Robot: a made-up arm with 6 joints. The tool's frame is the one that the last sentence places. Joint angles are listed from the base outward.
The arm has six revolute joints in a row. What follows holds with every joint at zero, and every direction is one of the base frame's.
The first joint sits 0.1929 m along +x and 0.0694 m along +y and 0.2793 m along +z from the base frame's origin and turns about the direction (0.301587, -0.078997, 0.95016).
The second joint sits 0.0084 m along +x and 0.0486 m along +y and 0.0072 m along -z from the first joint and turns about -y.
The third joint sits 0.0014 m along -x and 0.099 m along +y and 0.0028 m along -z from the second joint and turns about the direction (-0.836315, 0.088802, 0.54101).
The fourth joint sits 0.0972 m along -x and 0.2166 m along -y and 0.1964 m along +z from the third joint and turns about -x.
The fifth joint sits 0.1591 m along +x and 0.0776 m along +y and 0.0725 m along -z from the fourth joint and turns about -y.
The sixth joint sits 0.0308 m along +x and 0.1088 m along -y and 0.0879 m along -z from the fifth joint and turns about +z.
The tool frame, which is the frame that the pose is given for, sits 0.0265 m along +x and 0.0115 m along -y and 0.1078 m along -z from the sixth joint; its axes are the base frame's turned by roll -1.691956, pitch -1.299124 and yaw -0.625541 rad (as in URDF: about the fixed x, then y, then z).
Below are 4 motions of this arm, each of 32 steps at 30 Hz.
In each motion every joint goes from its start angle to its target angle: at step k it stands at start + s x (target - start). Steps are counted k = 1, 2, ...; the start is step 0. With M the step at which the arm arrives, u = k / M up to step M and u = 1 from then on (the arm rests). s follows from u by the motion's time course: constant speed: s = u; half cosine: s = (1 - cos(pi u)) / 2; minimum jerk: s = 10 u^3 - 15 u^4 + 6 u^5.
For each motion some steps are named. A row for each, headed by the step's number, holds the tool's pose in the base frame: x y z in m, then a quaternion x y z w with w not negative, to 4 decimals.
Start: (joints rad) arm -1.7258 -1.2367 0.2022 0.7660 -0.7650 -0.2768
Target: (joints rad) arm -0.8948 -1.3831 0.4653 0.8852 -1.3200 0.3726
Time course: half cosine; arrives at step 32
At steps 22, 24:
22: 0.1536 -0.2023 0.4085 -0.7376 0.3590 0.5336 0.2055
24: 0.1819 -0.2089 0.4025 -0.7283 0.3402 0.5573 0.2079

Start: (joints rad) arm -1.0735 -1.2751 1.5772 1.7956 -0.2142 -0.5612
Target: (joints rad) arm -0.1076 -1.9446 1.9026 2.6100 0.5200 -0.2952
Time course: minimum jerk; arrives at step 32
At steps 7, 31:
7: 0.8149 -0.0654 0.0585 -0.5102 -0.8587 0.0008 0.0470
31: 0.3198 0.7257 0.1391 0.4977 -0.7758 -0.1737 0.3468

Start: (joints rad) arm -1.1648 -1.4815 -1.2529 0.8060 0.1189 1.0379
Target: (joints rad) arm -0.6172 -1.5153 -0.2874 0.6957 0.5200 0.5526
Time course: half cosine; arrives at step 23
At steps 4, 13, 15, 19, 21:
4: -0.0561 0.3318 0.3228 -0.7109 0.5403 -0.2880 0.3461
13: -0.1089 0.0183 0.2749 -0.8536 0.2483 -0.1384 0.4366
15: -0.0813 -0.0486 0.2465 -0.8672 0.1678 -0.1161 0.4543
19: -0.0139 -0.1294 0.1939 -0.8708 0.0432 -0.0924 0.4810
21: 0.0088 -0.1459 0.1781 -0.8681 0.0093 -0.0880 0.4884

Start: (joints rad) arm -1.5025 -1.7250 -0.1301 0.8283 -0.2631 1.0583
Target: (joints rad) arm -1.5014 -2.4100 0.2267 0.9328 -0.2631 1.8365
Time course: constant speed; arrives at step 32
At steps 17, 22, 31, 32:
17: -0.0945 0.0134 0.3058 -0.1945 0.4375 -0.0012 0.8779
22: -0.0978 0.0051 0.2853 -0.0878 0.4041 -0.0004 0.9105
31: -0.1036 0.0010 0.2422 0.1113 0.3370 -0.0054 0.9349
32: -0.1041 0.0015 0.2370 0.1336 0.3291 -0.0064 0.9348

